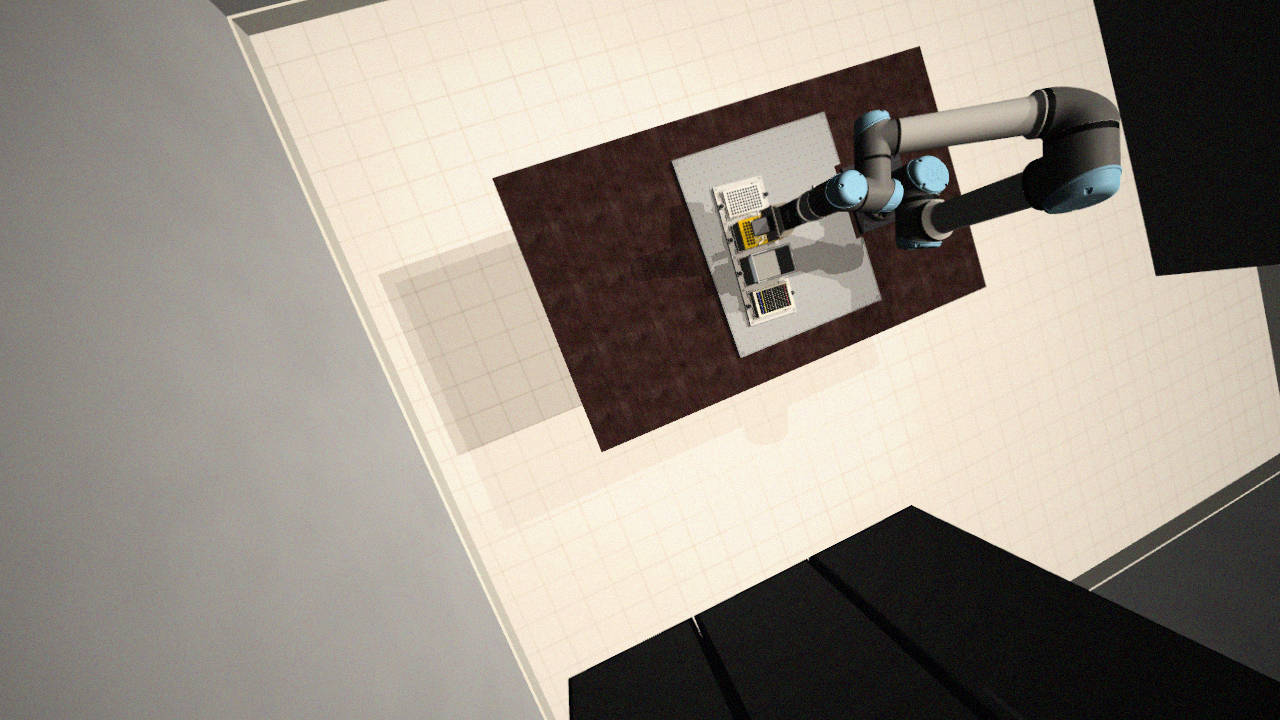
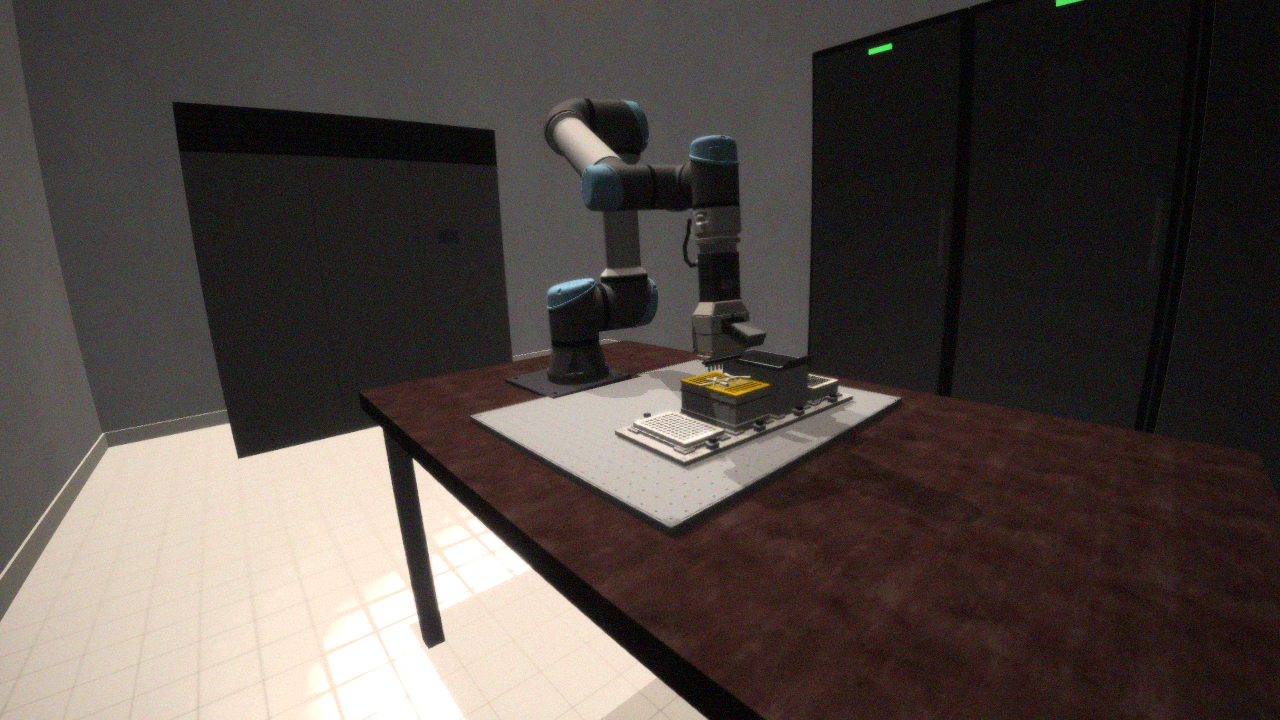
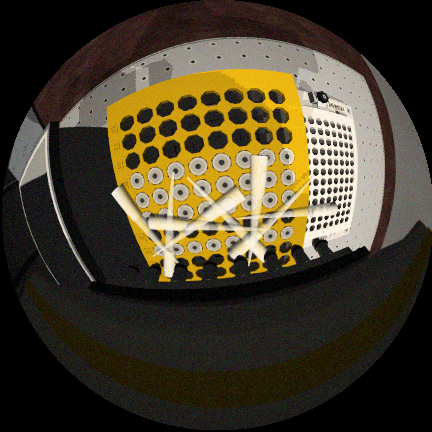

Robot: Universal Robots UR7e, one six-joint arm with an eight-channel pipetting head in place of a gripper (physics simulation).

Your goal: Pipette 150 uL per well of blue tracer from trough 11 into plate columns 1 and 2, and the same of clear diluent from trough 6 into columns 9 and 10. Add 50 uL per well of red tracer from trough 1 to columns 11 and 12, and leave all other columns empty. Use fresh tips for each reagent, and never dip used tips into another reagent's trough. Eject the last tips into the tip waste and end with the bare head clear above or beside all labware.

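My pipetting head (image 1: 775, 223) (image 2: 715, 366) (image 3: 225, 267) is bare; its short black nozzles hang above the near part of the yellow tip rack (image 2: 747, 391) (image 3: 260, 77). Several loose white tips (image 2: 726, 382) (image 3: 258, 175) lie criss-crossed on the rack. The three far columns are empty, three full columns follow, then an empty-looking one and one with tips, partly covered. The white well plate (image 1: 742, 198) (image 2: 678, 428) (image 3: 320, 235) stands beside the rack; its wells look uncoloured. The trough reservoir (image 1: 771, 300) with coloured strips is at the other end of the row.
The black tip waste bin (image 1: 747, 268) (image 2: 787, 385) (image 3: 80, 200) stands beside the rack, between it and the reservoir, and its walls rise above the rack. The labware sits on a pale carrier on the grey perforated board (image 1: 819, 286) (image 2: 572, 438), on a dark table (image 1: 617, 295) (image 2: 984, 555).
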